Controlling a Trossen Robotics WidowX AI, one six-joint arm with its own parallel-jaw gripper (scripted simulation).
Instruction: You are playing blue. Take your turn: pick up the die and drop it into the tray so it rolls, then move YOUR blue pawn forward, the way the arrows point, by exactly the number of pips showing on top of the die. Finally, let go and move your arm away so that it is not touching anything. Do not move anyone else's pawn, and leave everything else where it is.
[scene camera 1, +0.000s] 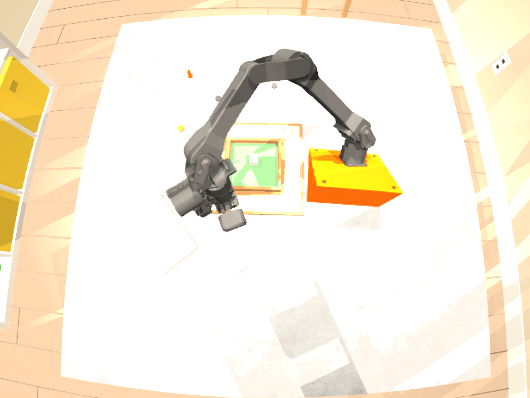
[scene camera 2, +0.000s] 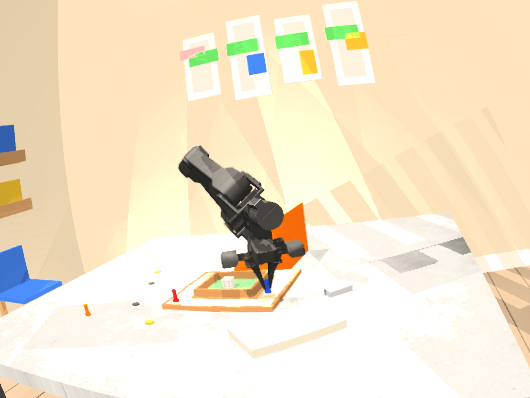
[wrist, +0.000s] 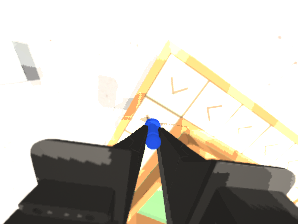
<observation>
My gripper (scene camera 2: 267, 289) carries a blue pawn.
My gripper is seen too in scene camera 1 (scene camera 1: 227, 201) and in the wrist view (wrist: 152, 130).
</observation>
